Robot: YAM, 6 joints.
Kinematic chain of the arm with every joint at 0, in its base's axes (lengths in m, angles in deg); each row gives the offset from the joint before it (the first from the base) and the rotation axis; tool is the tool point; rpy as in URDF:
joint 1: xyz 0 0 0.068 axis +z
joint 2: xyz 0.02 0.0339 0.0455 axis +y
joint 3: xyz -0.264 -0.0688 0 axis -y
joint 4: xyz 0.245 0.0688 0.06 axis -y
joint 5: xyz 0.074 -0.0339 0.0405 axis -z
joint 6: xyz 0.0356 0 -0.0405 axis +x
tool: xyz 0 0 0 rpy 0 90 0
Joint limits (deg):
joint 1: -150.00..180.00
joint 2: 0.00..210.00
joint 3: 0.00..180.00
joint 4: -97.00..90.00
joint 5: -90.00..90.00
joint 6: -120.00..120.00
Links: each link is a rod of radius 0.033 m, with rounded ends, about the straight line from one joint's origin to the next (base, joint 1, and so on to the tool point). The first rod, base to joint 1, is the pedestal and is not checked.
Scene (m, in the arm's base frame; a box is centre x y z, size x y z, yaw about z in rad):
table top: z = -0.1
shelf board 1: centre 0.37 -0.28 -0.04 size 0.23 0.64 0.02 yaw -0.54
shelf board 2: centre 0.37 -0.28 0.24 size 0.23 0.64 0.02 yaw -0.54
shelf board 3: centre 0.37 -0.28 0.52 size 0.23 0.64 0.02 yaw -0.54
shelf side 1: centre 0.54 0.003 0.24 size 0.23 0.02 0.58 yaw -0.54
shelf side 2: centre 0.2 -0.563 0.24 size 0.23 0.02 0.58 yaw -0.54
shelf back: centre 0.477 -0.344 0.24 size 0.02 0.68 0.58 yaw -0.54
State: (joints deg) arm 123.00 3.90 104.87 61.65 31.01 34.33
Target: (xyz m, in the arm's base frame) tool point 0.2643 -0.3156 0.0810
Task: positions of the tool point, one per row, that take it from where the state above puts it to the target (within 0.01 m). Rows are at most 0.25 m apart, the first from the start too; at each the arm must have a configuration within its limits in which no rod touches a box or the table.
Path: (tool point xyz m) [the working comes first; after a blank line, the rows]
Joints at the target: -47.05 124.50 57.62 38.68 37.38 34.33
Straight joint move there: touches shelf board 2.

1: 0.0582 -0.4023 0.4409
2: -0.1146 -0.3366 0.4823
3: -0.2135 -0.2083 0.5141
4: -0.2255 -0.0715 0.5349
5: -0.1710 0.0262 0.5441
6: -0.0913 0.0615 0.5413
7: -0.0292 0.0416 0.5272
8: -0.0103 -0.0038 0.5027
9: 0.0154 -0.2007 0.4164
10: 0.0942 -0.2846 0.2502
11: 0.1443 -0.2437 0.0810
12: 0.2643 -0.3156 0.0810

